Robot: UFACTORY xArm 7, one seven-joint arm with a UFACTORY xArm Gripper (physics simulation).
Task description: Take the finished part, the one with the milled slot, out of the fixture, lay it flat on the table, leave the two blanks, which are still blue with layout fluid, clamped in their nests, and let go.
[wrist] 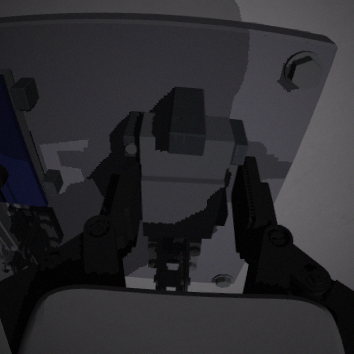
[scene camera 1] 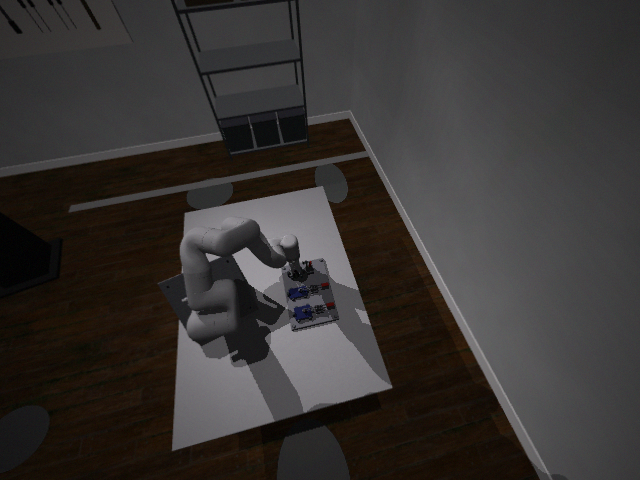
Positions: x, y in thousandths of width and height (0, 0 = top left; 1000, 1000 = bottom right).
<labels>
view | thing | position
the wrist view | my gripper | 535, 487
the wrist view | grey finished part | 510, 547
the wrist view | fixture plate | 256, 202
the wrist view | dark block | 527, 380
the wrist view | bolt head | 857, 196
</labels>
